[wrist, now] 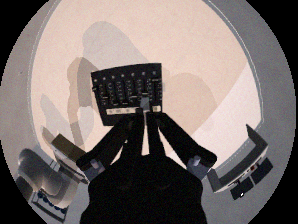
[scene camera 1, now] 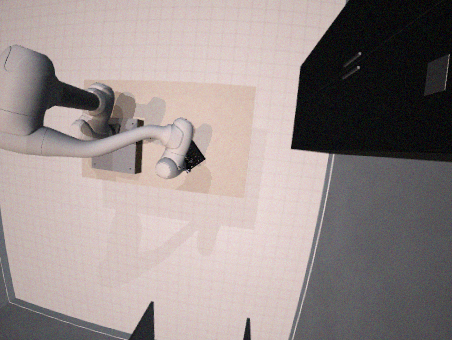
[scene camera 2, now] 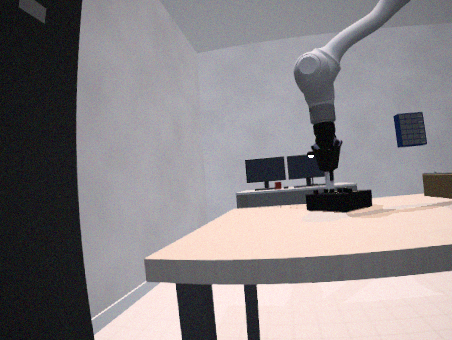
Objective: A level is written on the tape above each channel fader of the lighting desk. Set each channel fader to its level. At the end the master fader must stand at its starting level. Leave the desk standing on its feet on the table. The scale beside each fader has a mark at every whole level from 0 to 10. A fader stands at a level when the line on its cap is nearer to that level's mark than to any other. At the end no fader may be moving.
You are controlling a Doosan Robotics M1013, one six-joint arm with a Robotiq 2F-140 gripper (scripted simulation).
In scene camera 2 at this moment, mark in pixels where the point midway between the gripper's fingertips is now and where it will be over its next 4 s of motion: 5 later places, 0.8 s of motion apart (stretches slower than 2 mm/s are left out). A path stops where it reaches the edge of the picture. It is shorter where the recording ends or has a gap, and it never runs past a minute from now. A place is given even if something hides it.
My gripper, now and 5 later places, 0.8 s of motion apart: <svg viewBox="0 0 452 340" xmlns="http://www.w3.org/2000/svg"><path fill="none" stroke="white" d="M330 190L328 190L326 190L327 190L326 181L342 179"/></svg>
